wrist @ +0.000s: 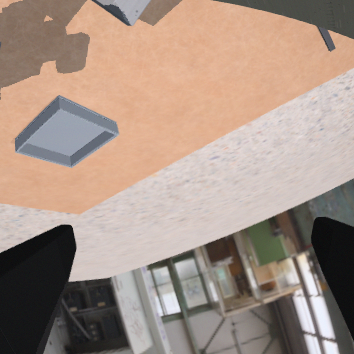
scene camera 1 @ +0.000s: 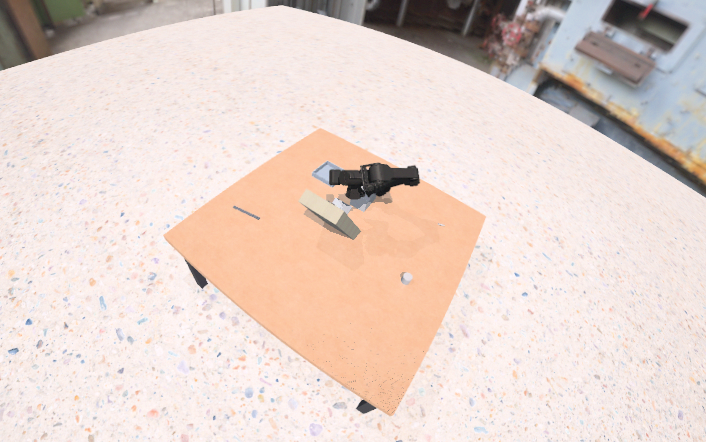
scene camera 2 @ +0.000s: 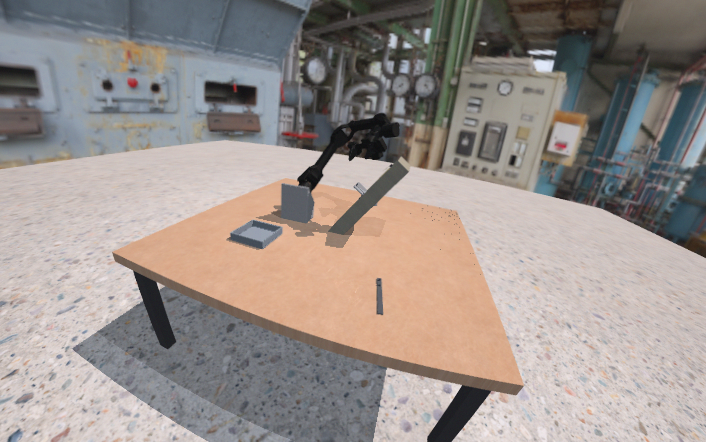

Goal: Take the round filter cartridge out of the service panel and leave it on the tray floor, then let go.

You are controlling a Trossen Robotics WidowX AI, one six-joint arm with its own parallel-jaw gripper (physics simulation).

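The service panel [scene camera 1: 325, 209] [scene camera 2: 370, 198] [wrist: 305, 9] is a grey-green slab that leans at a slant on the table. A light grey part [scene camera 1: 342, 204] [scene camera 2: 359, 188] sticks out from its arm-facing side. I cannot tell whether this is the round filter cartridge; the panel's face is mostly hidden. The blue-grey square tray [scene camera 1: 326, 170] [scene camera 2: 255, 233] [wrist: 65, 132] is flat on the table, and its floor is bare. My gripper [wrist: 196, 235] is open with nothing between the fingers. In scene camera 2 it is high, above and on the arm side of the panel.
An upright grey plate [scene camera 1: 363, 201] [scene camera 2: 295, 203] stands by the arm's base. A dark narrow bar [scene camera 1: 246, 212] [scene camera 2: 379, 296] [wrist: 326, 38] lies on the table behind the panel. A small whitish cylinder [scene camera 1: 406, 278] and a tiny light item [scene camera 1: 441, 224] are on the table in scene camera 1.
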